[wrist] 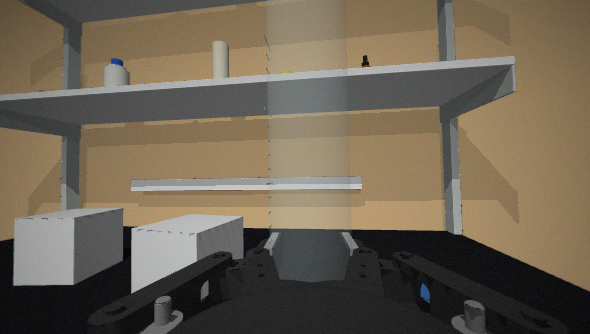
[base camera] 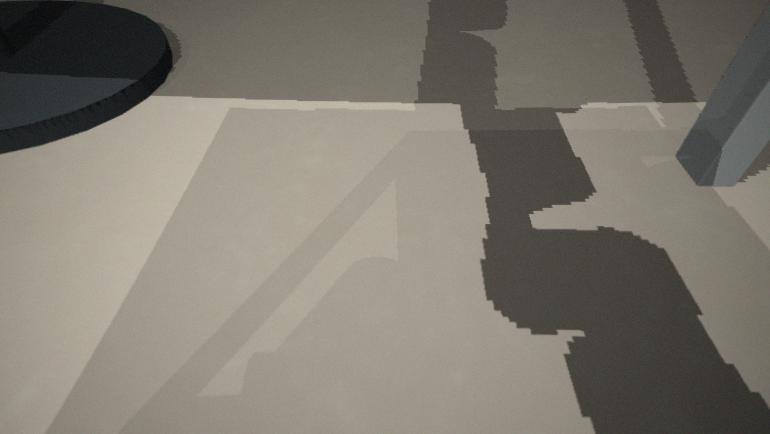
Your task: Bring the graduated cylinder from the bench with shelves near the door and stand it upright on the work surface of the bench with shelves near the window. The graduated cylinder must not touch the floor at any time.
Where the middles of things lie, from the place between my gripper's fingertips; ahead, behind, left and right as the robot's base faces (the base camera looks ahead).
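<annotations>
Graduated cylinder (wrist: 310, 224): 80 mm above my hand, 40 mm behind it.
</annotations>
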